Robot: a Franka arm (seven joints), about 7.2 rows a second.
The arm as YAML. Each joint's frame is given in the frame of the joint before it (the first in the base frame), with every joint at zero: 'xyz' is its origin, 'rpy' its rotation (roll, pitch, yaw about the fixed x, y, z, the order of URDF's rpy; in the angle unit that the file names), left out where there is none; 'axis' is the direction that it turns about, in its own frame. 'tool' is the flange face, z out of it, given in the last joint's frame.
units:
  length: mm
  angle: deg
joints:
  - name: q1
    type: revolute
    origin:
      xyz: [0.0, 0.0, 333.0]
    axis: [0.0, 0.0, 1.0]
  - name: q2
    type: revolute
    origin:
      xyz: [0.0, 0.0, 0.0]
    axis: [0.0, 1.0, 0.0]
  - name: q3
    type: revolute
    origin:
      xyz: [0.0, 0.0, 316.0]
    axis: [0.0, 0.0, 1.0]
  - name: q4
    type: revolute
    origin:
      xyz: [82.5, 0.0, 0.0]
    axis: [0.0, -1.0, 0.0]
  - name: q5
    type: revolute
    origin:
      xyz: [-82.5, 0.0, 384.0]
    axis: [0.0, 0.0, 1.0]
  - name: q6
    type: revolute
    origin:
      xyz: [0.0, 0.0, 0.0]
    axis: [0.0, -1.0, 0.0]
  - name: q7
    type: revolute
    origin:
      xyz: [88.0, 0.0, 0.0]
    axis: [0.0, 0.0, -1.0]
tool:
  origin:
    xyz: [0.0, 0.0, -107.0]
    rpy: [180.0, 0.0, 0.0]
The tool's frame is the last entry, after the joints.
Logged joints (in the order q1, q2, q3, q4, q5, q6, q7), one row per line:
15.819, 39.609, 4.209, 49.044, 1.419, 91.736, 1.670
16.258, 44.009, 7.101, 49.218, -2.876, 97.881, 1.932
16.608, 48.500, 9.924, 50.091, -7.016, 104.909, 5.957
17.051, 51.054, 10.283, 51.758, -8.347, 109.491, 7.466
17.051, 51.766, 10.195, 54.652, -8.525, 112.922, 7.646
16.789, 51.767, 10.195, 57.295, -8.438, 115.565, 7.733
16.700, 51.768, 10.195, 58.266, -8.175, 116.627, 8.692
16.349, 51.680, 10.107, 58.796, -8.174, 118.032, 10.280
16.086, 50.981, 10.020, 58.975, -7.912, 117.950, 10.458
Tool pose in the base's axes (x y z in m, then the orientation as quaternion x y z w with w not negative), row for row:
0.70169, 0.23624, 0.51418, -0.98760, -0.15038, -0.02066, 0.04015
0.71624, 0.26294, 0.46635, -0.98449, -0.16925, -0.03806, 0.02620
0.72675, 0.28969, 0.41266, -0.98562, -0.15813, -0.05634, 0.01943
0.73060, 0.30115, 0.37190, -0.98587, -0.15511, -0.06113, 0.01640
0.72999, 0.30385, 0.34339, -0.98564, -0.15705, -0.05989, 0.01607
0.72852, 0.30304, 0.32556, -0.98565, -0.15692, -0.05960, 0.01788
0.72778, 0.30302, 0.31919, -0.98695, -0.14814, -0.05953, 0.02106
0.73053, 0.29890, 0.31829, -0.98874, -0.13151, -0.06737, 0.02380
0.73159, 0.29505, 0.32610, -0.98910, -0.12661, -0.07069, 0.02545
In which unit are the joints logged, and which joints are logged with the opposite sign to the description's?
The joints are logged in degrees. Opposite sign: q4.
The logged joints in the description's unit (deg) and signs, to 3 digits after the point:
15.819, 39.609, 4.209, -49.044, 1.419, 91.736, 1.670
16.258, 44.009, 7.101, -49.218, -2.876, 97.881, 1.932
16.608, 48.500, 9.924, -50.091, -7.016, 104.909, 5.957
17.051, 51.054, 10.283, -51.758, -8.347, 109.491, 7.466
17.051, 51.766, 10.195, -54.652, -8.525, 112.922, 7.646
16.789, 51.767, 10.195, -57.295, -8.438, 115.565, 7.733
16.700, 51.768, 10.195, -58.266, -8.175, 116.627, 8.692
16.349, 51.680, 10.107, -58.796, -8.174, 118.032, 10.280
16.086, 50.981, 10.020, -58.975, -7.912, 117.950, 10.458

